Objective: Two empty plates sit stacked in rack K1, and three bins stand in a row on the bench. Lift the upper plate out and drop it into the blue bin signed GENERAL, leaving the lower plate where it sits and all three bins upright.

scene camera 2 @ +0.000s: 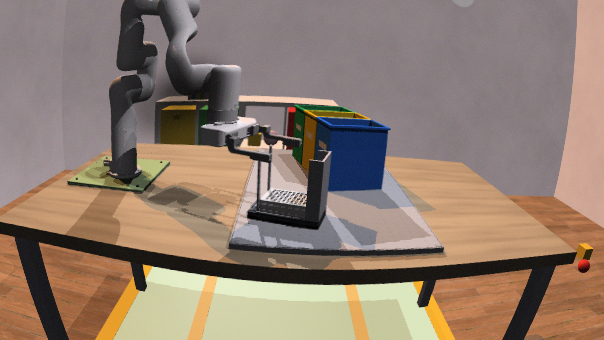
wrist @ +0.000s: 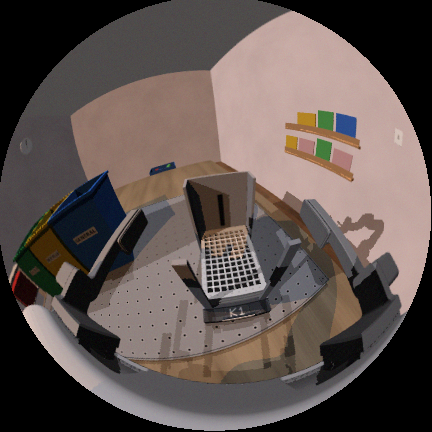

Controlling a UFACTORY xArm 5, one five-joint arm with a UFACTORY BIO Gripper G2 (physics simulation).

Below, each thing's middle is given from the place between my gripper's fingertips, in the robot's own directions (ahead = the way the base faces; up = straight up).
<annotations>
Now: the blue bin [scene camera 2: 358,147] 18 cm ahead of my hand, 25 cm to the left of it and 6 cm below it. Round my hand: yellow bin [scene camera 2: 310,130]: 16 cm ahead, 38 cm to the left, 6 cm below; then green bin [scene camera 2: 299,124]: 13 cm ahead, 51 cm to the left, 6 cm below.
</annotations>
